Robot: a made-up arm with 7 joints.
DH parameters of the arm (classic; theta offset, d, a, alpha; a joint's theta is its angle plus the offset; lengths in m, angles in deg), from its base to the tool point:
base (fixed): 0 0.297 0.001 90
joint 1: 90 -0.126 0.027 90
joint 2: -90 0.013 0.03 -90
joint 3: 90 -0.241 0.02 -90
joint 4: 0 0.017 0.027 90
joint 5: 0 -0.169 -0.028 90
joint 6: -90 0.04 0.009 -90
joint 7: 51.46 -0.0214 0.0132 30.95
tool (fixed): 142.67 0.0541 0 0
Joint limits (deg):
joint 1: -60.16..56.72
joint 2: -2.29..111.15
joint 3: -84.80..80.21
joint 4: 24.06..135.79
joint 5: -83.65..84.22
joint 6: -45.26..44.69
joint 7: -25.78..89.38
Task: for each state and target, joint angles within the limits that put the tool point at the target. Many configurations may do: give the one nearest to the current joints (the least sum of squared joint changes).
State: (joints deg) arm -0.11 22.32 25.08 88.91 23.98 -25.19 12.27
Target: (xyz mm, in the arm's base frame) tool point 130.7 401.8 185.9
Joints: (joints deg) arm -6.11 28.65 41.25 95.46 22.68 -27.81 10.66
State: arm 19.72 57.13 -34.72 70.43 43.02 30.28 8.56
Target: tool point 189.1 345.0 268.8
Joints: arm 25.44 75.41 -37.16 107.33 38.19 34.38 14.05
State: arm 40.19 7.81 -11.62 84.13 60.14 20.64 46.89
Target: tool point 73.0 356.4 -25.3
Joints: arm -3.84 33.05 -9.11 46.29 60.09 20.85 40.59
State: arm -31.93 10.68 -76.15 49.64 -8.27 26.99 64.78
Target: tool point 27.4 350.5 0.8
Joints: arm -4.58 43.00 -66.36 47.50 -8.84 29.73 64.02
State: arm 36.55 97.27 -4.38 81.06 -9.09 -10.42 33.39
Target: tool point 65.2 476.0 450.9
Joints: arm 51.33 96.30 -21.27 63.58 -8.72 -0.92 41.97
